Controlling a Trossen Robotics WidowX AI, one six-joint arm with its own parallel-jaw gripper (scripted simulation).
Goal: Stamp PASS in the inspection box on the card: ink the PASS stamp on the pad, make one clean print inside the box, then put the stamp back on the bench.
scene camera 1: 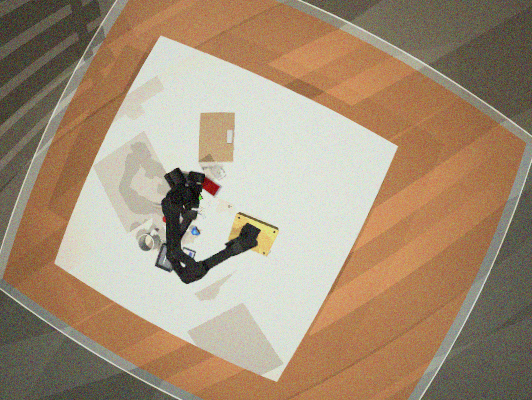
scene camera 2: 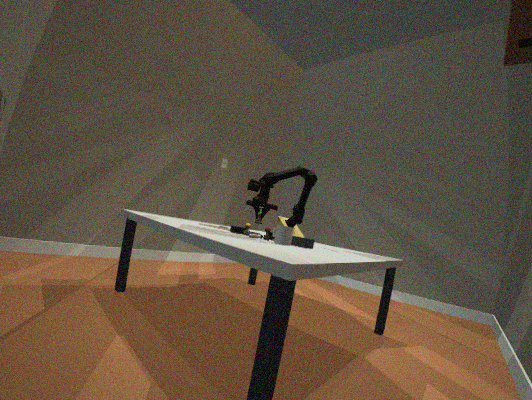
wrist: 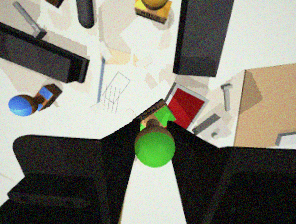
Labels:
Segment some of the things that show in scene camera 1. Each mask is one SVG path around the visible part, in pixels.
A brown card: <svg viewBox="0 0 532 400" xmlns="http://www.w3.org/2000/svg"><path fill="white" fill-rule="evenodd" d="M200 113L198 162L233 162L235 113Z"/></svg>

